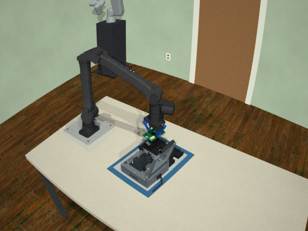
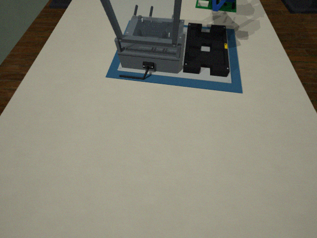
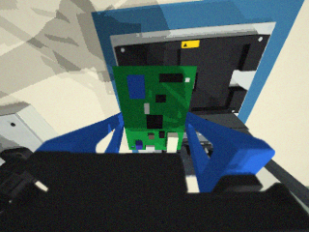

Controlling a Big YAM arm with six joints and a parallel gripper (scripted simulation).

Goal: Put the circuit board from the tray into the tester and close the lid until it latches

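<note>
Now: the green circuit board right at my hand. From my hand the other things lie so: tester lid: 19 cm to the right, 16 cm ahead, 6 cm above.
</note>
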